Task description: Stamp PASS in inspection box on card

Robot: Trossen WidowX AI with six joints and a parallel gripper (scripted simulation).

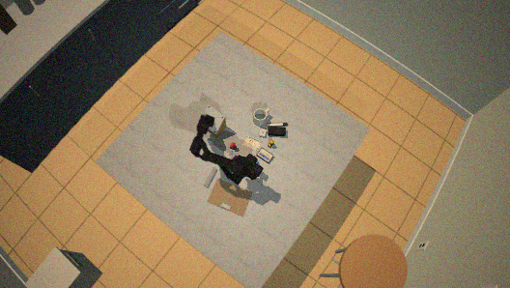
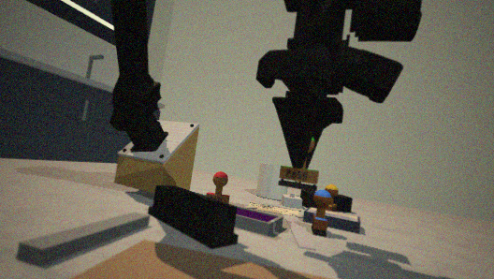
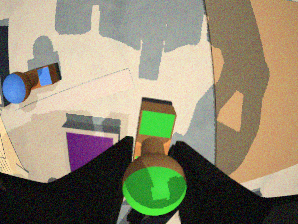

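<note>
The purple ink pad lies 90 mm below my gripper tip, 70 mm to the left of it and 70 mm behind it. Round my gripper tip: green-knobbed stamp (right at my gripper tip); then blue-knobbed stamp (110 mm to the left, 70 mm below, 30 mm ahead); then black block (130 mm behind, 80 mm below, 10 mm to the right).
</note>
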